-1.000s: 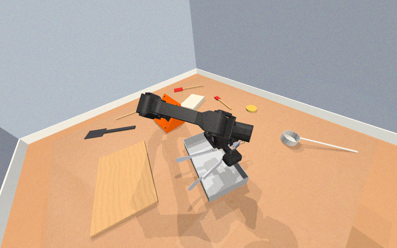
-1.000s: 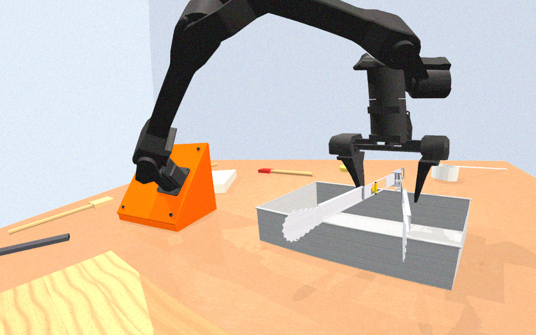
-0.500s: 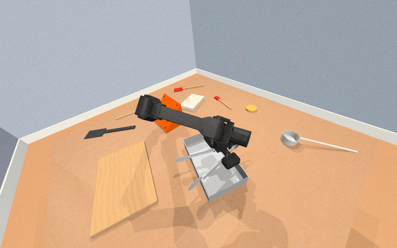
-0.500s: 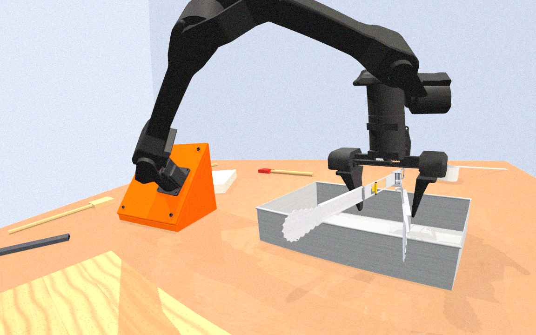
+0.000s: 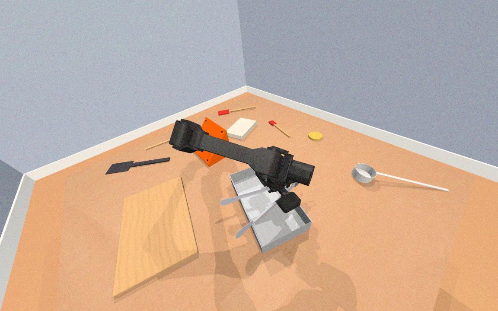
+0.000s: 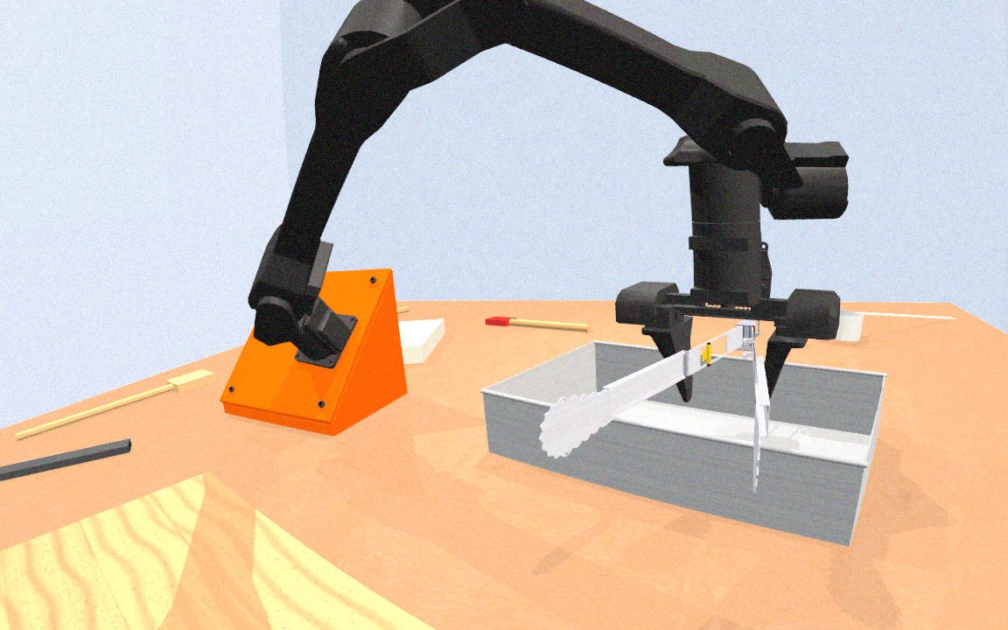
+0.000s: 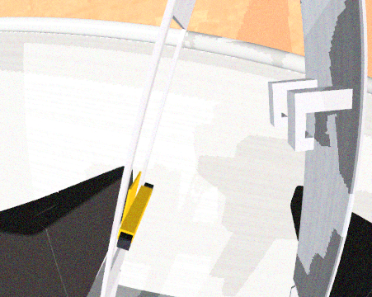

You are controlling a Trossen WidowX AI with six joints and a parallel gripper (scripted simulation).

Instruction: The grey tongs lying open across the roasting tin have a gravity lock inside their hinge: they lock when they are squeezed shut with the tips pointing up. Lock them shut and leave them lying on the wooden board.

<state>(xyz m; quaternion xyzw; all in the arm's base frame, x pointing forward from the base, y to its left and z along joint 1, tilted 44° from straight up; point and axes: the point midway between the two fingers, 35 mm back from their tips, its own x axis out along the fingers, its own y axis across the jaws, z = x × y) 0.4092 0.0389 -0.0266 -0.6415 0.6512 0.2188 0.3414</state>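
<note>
The grey roasting tin is 3 cm to the right of my gripper tip and 3 cm behind it. The rest, counted from my gripper tip: black flat tool (64 cm behind, 41 cm to the right, 3 cm below); white block (51 cm behind, 20 cm to the left, 2 cm below); wooden board (39 cm to the right, 23 cm behind, 2 cm below).
</note>
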